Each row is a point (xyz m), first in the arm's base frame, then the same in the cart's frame.
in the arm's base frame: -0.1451 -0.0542 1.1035
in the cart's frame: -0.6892 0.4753 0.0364
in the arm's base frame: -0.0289 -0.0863 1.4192
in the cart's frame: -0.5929 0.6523 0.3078
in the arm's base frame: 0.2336 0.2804 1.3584
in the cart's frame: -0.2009 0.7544 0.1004
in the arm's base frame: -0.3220 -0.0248 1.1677
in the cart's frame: -0.8361 0.5929 0.0073
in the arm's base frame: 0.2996 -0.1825 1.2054
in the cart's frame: -0.3390 0.3391 0.3252
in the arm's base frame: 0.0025 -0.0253 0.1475
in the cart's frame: -0.5569 -0.2509 -0.5894
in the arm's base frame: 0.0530 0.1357 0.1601
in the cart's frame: -0.4429 -0.1581 -0.6731
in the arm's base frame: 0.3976 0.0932 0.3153
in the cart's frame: -0.1464 -0.1729 -0.4355
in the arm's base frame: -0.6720 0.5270 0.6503
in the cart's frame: -0.9275 0.6562 -0.8187
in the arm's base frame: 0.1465 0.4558 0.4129
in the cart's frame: -0.2193 0.1954 -0.6867
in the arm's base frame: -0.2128 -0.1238 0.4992
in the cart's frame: -0.7886 0.0103 -0.3489
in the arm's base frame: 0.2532 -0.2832 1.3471
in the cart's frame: -0.4216 0.3950 0.4750
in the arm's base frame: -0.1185 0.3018 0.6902
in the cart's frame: -0.5205 0.3829 -0.4747
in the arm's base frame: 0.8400 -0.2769 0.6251
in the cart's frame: 0.1025 -0.3043 0.1557
